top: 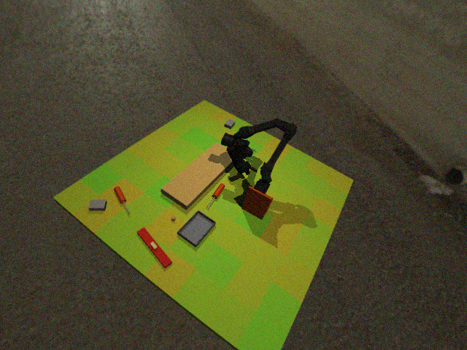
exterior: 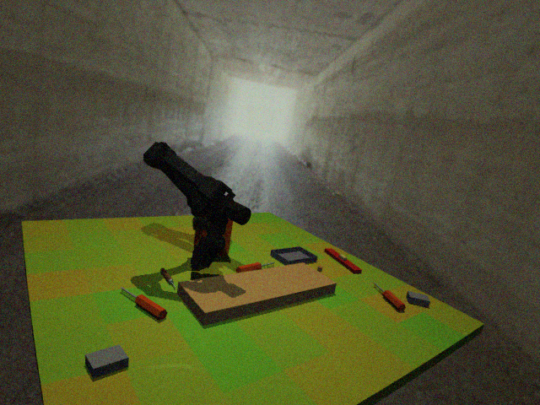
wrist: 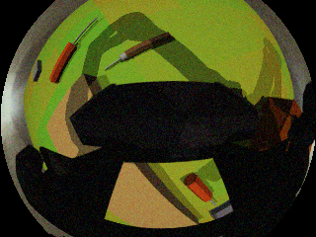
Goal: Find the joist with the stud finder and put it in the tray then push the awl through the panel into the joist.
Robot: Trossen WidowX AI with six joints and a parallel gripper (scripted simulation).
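Now: the awl 20 mm behind my gripper tip, 130 mm to the right of it and 70 mm below it. From my gripper tip the other things lie so: grey tray: 10 mm behind, 440 mm to the left, 70 mm below; then tan cube: 120 mm ahead, 460 mm to the left, 70 mm below; then stud finder: 20 mm behind.
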